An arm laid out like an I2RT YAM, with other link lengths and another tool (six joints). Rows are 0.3 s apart.
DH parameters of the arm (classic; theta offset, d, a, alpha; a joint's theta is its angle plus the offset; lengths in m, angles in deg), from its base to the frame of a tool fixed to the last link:
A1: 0 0.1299 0.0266 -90
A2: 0 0 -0.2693 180
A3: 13.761 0 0.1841 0
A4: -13.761 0.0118 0.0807 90
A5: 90 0.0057 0 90
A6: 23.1 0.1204 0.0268 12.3
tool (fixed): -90 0.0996 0 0
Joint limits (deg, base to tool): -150..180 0..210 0..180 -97..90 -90..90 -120..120
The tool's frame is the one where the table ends.
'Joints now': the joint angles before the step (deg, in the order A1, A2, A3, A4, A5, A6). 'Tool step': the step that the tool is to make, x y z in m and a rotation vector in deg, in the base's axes. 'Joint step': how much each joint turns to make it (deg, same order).
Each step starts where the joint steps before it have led.
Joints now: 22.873, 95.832, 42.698, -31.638, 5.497, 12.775
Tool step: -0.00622, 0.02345, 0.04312, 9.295, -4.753, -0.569
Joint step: -0.198, -13.531, 2.273, -7.869, -6.580, 1.442
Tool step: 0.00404, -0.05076, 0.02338, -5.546, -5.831, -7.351
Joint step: -5.573, -6.948, -0.416, -2.927, 7.411, -0.131
